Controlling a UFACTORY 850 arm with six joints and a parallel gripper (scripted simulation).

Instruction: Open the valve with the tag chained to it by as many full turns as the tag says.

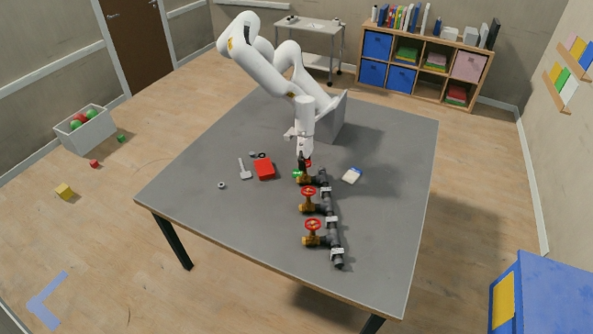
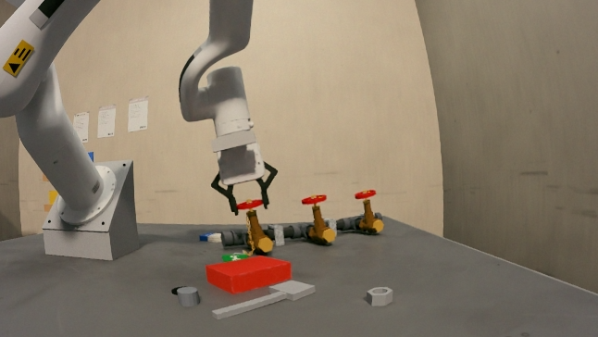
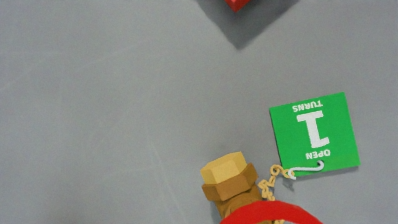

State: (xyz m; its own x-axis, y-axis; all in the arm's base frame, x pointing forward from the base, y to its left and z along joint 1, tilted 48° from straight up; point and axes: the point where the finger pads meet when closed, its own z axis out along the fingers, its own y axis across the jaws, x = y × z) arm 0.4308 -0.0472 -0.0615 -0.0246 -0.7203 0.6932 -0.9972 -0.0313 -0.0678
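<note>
The green tag lies 110 mm below my hand, 40 mm behind it and 30 mm to the right of it. From my hand the other things lie so: blue block (220 mm to the left, 110 mm below, 110 mm behind); grey hammer-shaped tool (310 mm to the right, 110 mm below, 30 mm ahead); red block (210 mm to the right, 100 mm below, 10 mm behind).
</note>
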